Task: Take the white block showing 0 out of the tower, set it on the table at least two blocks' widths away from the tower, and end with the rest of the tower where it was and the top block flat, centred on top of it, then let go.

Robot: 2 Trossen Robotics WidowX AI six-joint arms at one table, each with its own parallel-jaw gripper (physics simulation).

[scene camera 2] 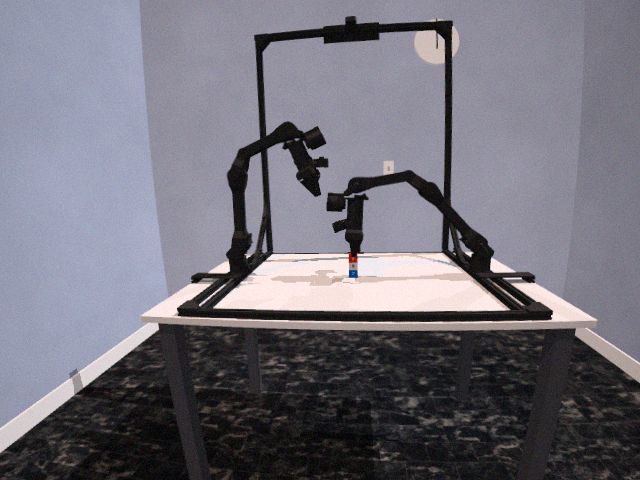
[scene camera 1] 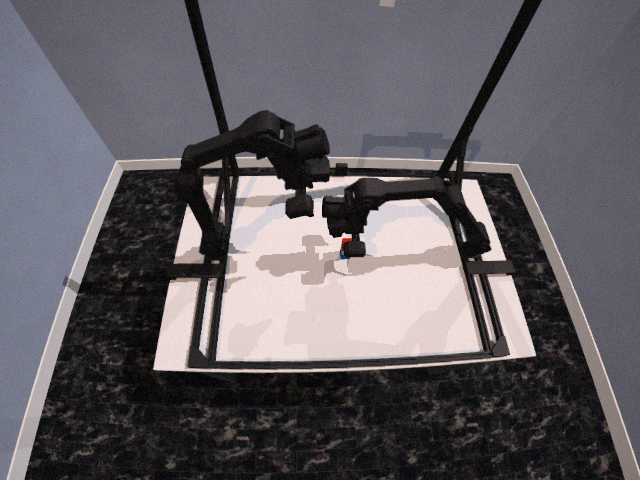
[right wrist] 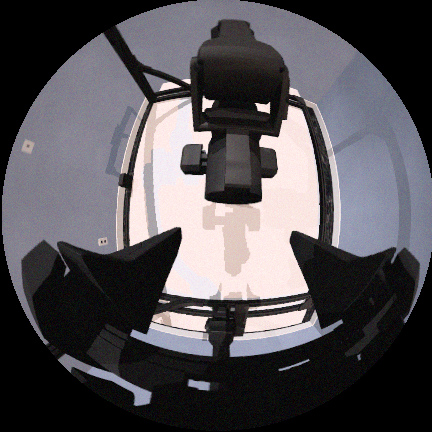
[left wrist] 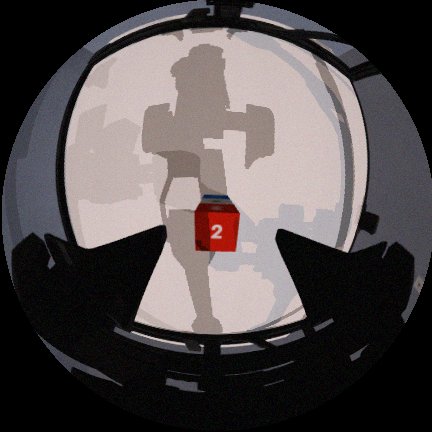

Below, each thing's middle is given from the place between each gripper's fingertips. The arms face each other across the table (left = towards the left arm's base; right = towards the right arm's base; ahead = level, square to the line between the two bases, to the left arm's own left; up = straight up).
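The red block showing 2 (left wrist: pixel 215 225) is 12 cm to the left of my right hand and 23 cm below it. I also see that the red block showing 2 is 10 mm ahead of my left hand and 10 mm below it.
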